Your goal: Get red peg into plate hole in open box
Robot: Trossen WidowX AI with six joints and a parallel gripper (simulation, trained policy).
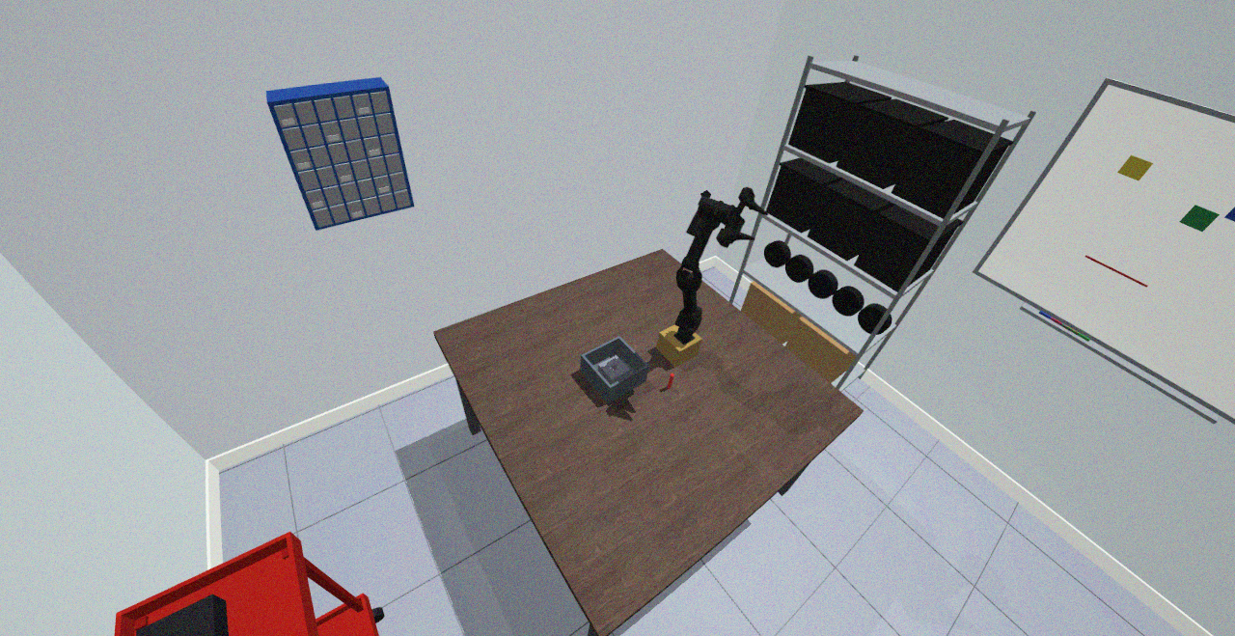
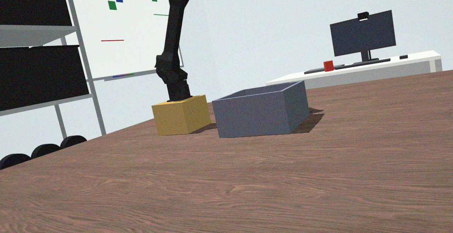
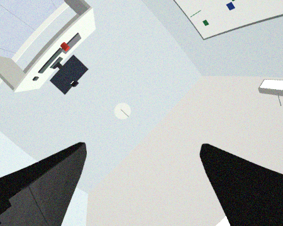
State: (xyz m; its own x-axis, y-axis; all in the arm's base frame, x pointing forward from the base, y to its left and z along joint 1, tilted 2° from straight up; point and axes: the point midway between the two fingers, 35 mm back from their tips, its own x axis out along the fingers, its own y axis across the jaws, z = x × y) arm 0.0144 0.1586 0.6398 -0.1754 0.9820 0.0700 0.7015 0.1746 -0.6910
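Now: gripper tip 710 mm above the red peg, 140 mm short of it and 70 mm to the left of it. Round my gripper tip: plate: 700 mm below, 290 mm ahead, 240 mm to the right; grey box: 720 mm below, 290 mm ahead, 240 mm to the right.
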